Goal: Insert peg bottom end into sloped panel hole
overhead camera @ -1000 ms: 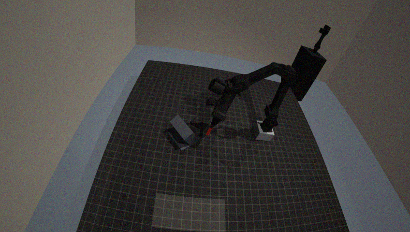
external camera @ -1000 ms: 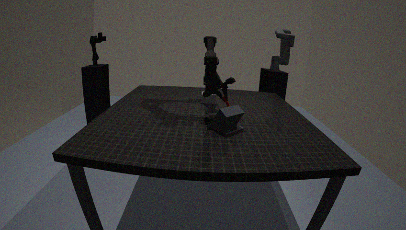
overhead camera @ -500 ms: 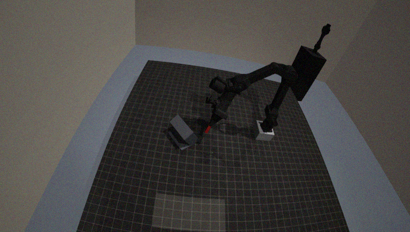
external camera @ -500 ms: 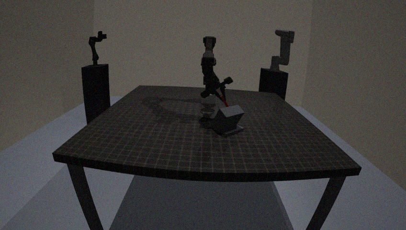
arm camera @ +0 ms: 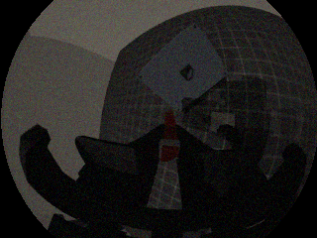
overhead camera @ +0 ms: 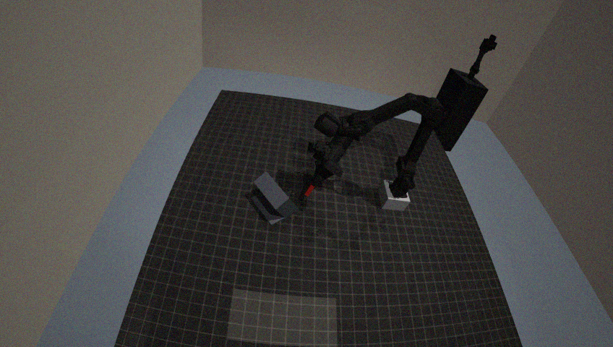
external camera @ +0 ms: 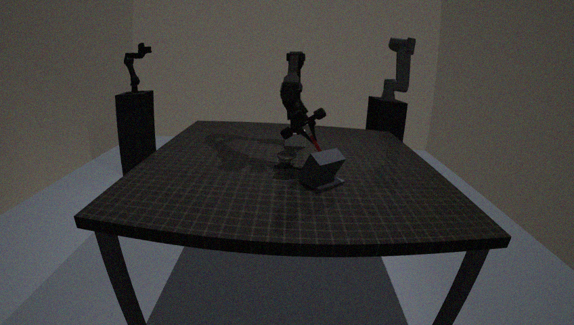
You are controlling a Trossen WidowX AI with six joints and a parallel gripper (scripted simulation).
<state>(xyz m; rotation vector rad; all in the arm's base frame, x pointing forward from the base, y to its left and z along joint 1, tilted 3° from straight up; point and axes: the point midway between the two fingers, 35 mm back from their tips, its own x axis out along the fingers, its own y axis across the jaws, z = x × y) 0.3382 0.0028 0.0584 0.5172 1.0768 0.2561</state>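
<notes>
The sloped panel is 11 cm ahead of my gripper tip, 6 cm below it and 1 cm to the left of it. The rest, counted from my gripper tip: peg: 1 cm to the right, 1 cm behind, 1 cm above.
</notes>
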